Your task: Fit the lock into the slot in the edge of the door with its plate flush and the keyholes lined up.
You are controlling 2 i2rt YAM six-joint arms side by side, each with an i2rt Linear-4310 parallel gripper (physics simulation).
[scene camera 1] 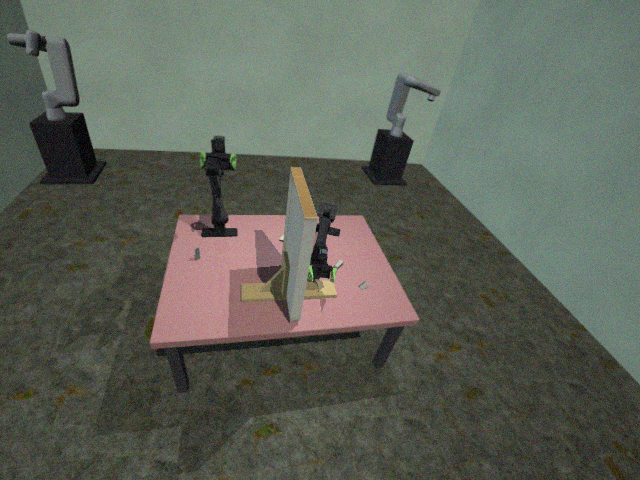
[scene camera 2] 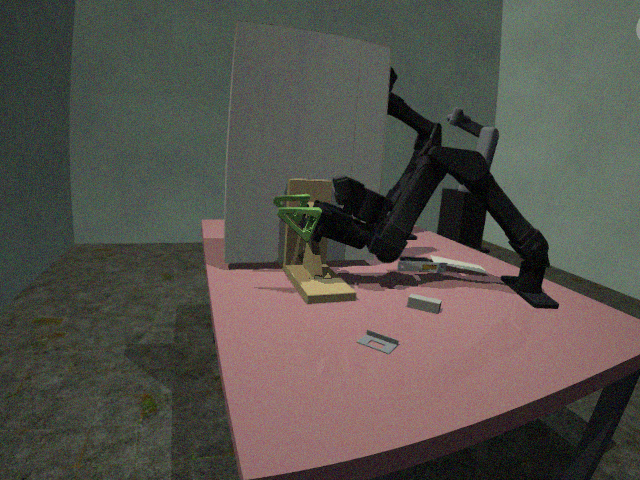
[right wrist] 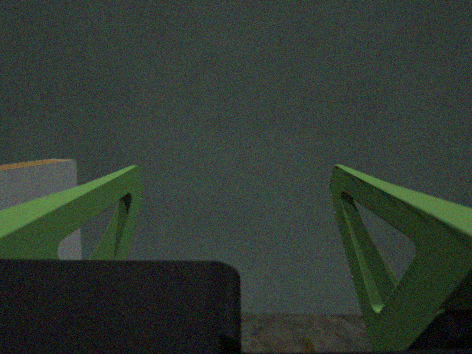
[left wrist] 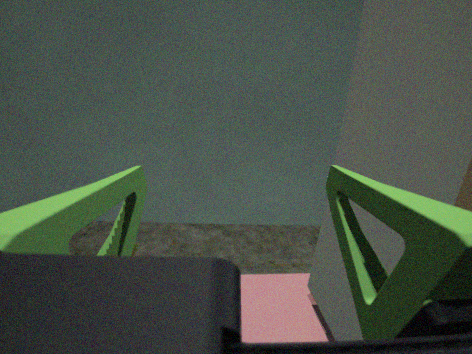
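Seen in the pictures: left gripper, between the fingertips: [scene camera 1: 323, 280] [scene camera 2: 275, 205] [left wrist: 236, 176]; right gripper, between the fingertips: [scene camera 1: 217, 160] [right wrist: 236, 176]; left arm's base, origin of its link: [scene camera 2: 527, 292]; right arm's base, origin of its link: [scene camera 1: 219, 233].
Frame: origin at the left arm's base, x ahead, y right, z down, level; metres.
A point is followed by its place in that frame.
Note:
The door [scene camera 1: 303, 268] @[x 0.750, y 0.016, z -0.339 m] [scene camera 2: 305, 103] @[x 0.585, y 0.057, z -0.394 m] [left wrist: 410, 100] @[x 0.673, y 0.023, z -0.219 m] [right wrist: 35, 185] @[x 0.663, y 0.074, z -0.541 m] stands upright, pale grey with an orange-brown top. No slot or keyhole can be made out. A grey boxy piece [scene camera 2: 408, 265] @[x 0.296, y 0.111, z -0.016 m] with a small orange patch lies on the table behind my left arm in scene camera 2; it may be the lock, but I cannot tell. My left gripper [scene camera 1: 322, 273] @[x 0.619, y -0.067, z -0.172 m] [scene camera 2: 278, 206] @[x 0.619, y -0.067, z -0.172 m] [left wrist: 236, 176] @[x 0.619, y -0.067, z -0.172 m] is open and empty, beside the door above its wooden foot. My right gripper [scene camera 1: 218, 161] @[x 0.540, y 0.437, z -0.600 m] [right wrist: 236, 176] @[x 0.540, y 0.437, z -0.600 m] is open and empty, raised high on the door's other side.
Wooden feet [scene camera 1: 255, 292] @[x 0.642, y 0.234, z -0.018 m] [scene camera 2: 330, 292] @[x 0.495, y -0.123, z -0.018 m] brace the door. A flat grey plate [scene camera 1: 363, 284] @[x 0.407, y -0.277, z -0.002 m] [scene camera 2: 369, 342] @[x 0.430, y -0.281, z -0.001 m], a small grey block [scene camera 1: 338, 264] @[x 0.319, y -0.127, z -0.022 m] [scene camera 2: 423, 303] @[x 0.312, y -0.140, z -0.016 m], a long white piece [scene camera 2: 460, 264] @[x 0.129, y 0.174, z -0.011 m] and a small dark grey piece [scene camera 1: 196, 253] @[x 0.506, y 0.595, z -0.045 m] lie on the pink table [scene camera 1: 191, 310] @[x 0.812, y 0.470, z 0.000 m] [scene camera 2: 310, 403] @[x 0.510, y -0.442, z 0.000 m].

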